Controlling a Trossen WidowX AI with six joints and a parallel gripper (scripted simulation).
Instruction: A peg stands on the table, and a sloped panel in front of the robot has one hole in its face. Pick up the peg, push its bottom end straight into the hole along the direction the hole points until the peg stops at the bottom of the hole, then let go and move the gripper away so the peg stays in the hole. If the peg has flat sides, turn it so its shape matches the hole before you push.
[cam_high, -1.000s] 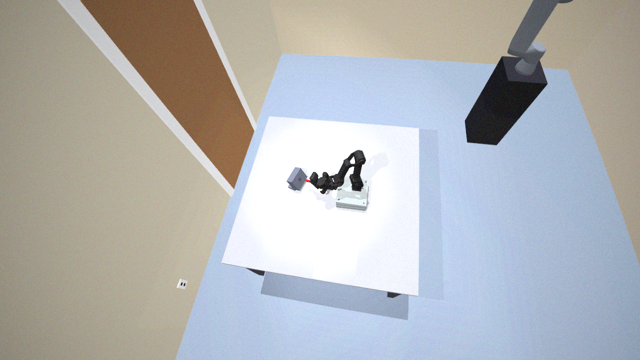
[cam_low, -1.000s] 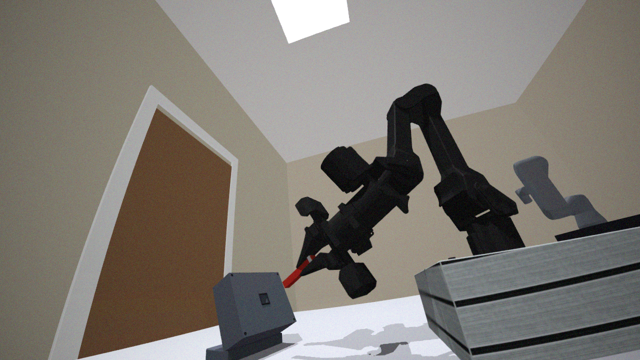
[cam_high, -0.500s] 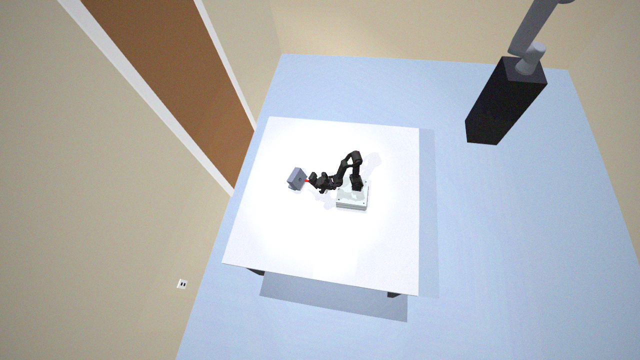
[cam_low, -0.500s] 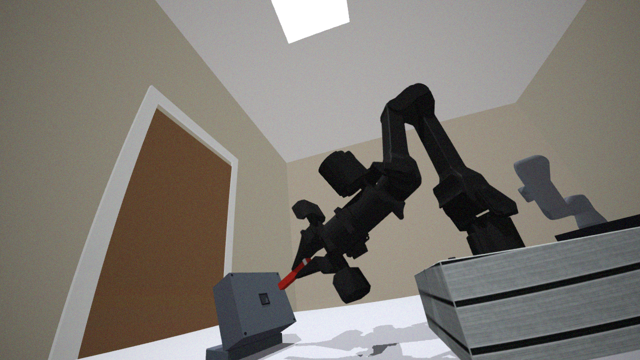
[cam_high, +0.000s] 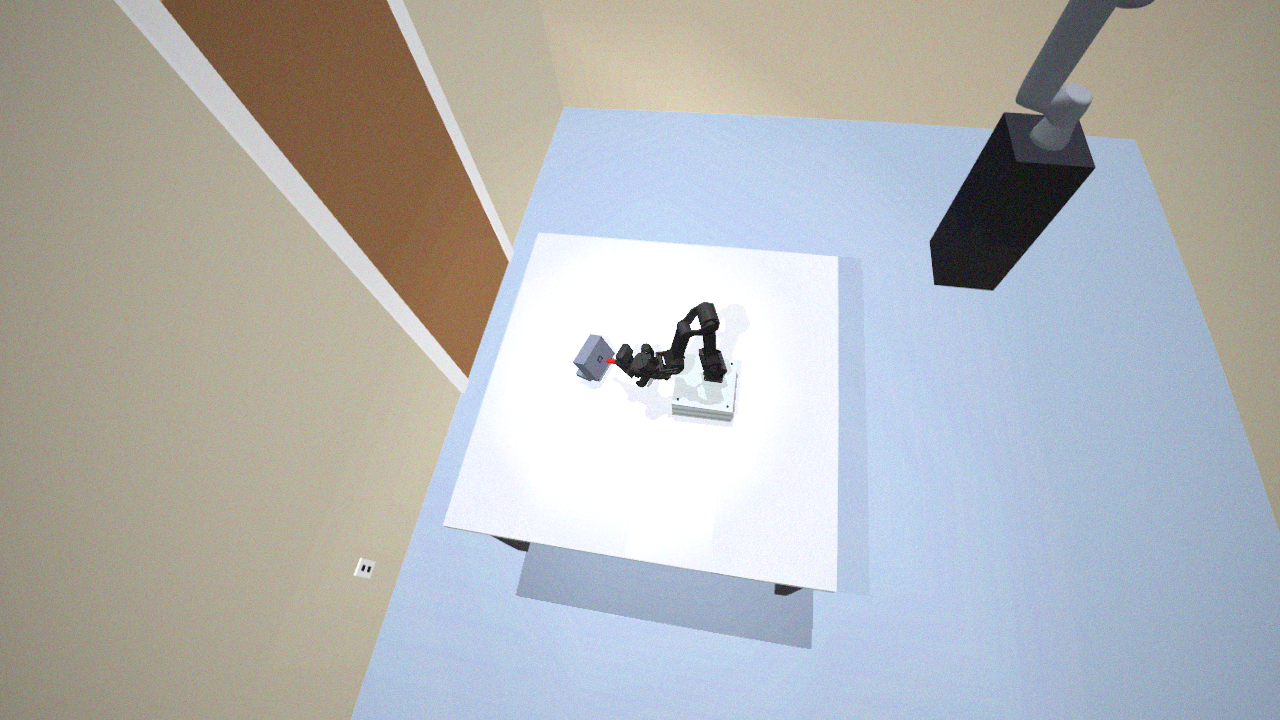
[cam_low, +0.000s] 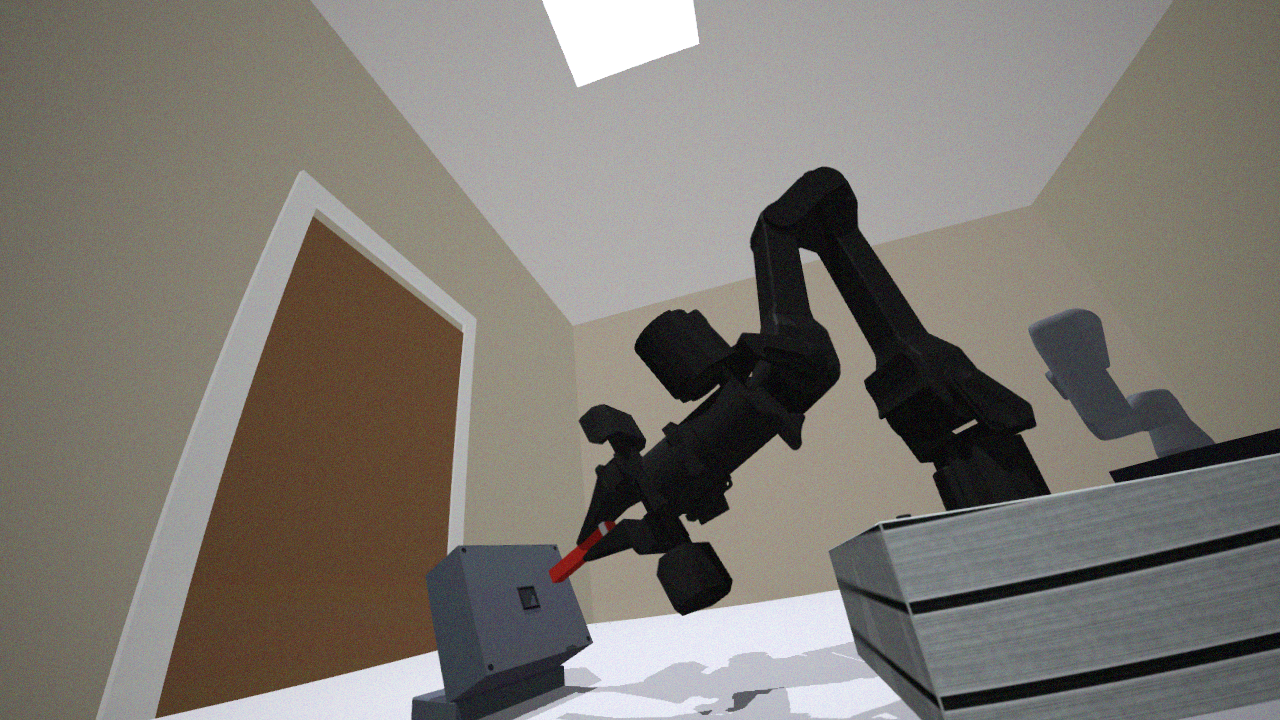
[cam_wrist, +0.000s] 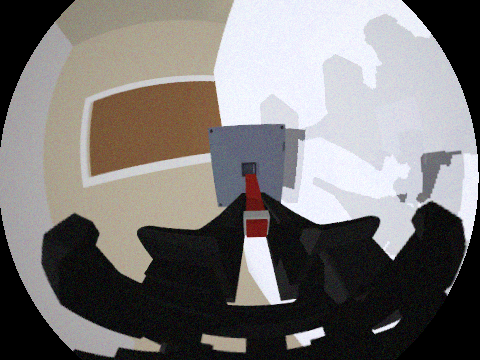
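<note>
The sloped panel is 9 cm ahead of my gripper tip, 4 cm below it and 3 cm to the right of it. From my gripper tip the other things lie so: red peg (1 cm behind, 1 cm above).
</note>
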